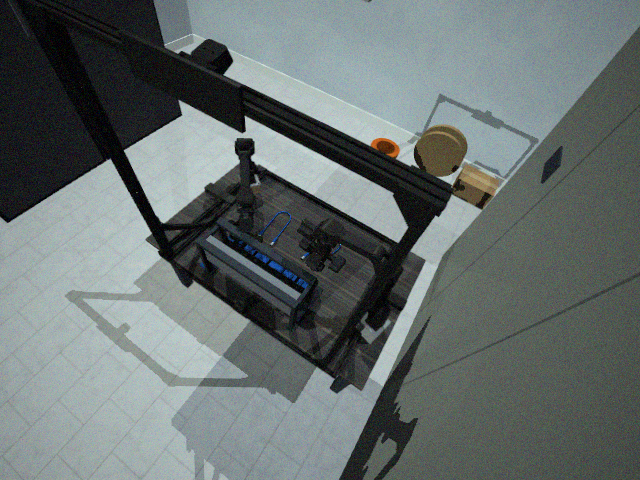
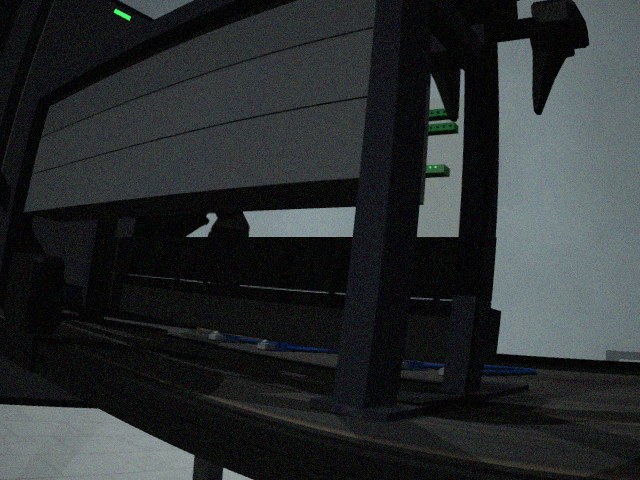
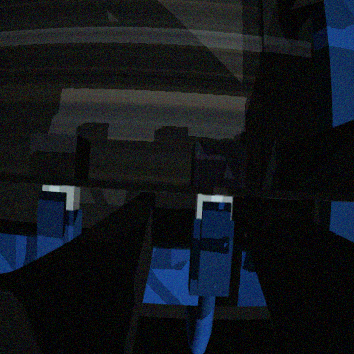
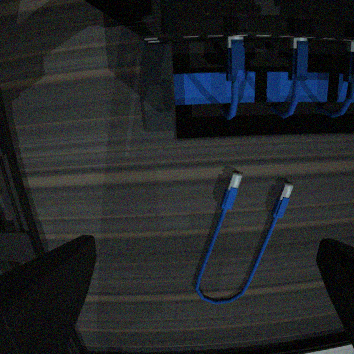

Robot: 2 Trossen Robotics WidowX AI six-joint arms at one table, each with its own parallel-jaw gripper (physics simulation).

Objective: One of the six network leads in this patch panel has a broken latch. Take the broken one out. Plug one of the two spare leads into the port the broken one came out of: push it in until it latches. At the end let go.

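Places are measured from the left arm's base along level axes (x down, y right, z back), in metres.
Where they show: left gripper, between the fingertips: (image 1: pixel 239 247) (image 2: pixel 142 256) (image 3: pixel 200 206); right gripper, between the fingertips: (image 4: pixel 209 250); right arm's base, origin of its link: (image 1: pixel 375 321).
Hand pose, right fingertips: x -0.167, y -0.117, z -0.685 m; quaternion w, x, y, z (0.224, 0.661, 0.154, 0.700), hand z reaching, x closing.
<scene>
Each offset is from my right fingertips to the top centre of the thing. "pt": to the spot under its first point. Level surfaces: height alone.
The patch panel (image 1: pixel 257 272) (image 4: pixel 260 126) stands on the dark wooden table @[dx +0.236 m] (image 1: pixel 349 290), with several blue leads (image 1: pixel 275 265) @[pt dx +0.141, dy +0.072, dz -0.002 m] (image 4: pixel 237 63) plugged in a row. My left gripper (image 1: pixel 243 223) (image 3: pixel 200 206) is at the panel's left end. Its fingers stand narrowly apart on either side of one plugged blue lead @[pt dx +0.141, dy +0.268, dz +0.272 m] (image 3: pixel 212 253), not clamped on it. Another plugged lead @[pt dx +0.141, dy +0.247, dz +0.226 m] (image 3: pixel 57 214) shows to the left. A spare U-shaped lead @[pt dx +0.232, dy +0.067, dz +0.426 m] (image 1: pixel 276 224) (image 4: pixel 242 242) lies flat on the table. My right gripper (image 1: pixel 320 248) (image 4: pixel 209 250) hangs open and empty above it. Another spare lead @[pt dx +0.231, dy -0.025, dz +0.162 m] (image 1: pixel 306 256) lies by the right gripper.
A black gantry frame (image 1: pixel 328 138) spans the table, and its posts stand at the table's corners. On the floor behind are an orange ring (image 1: pixel 385 147), a wooden spool (image 1: pixel 440 150) and a cardboard box (image 1: pixel 475 186). A grey wall (image 1: pixel 499 310) rises on the right.
</scene>
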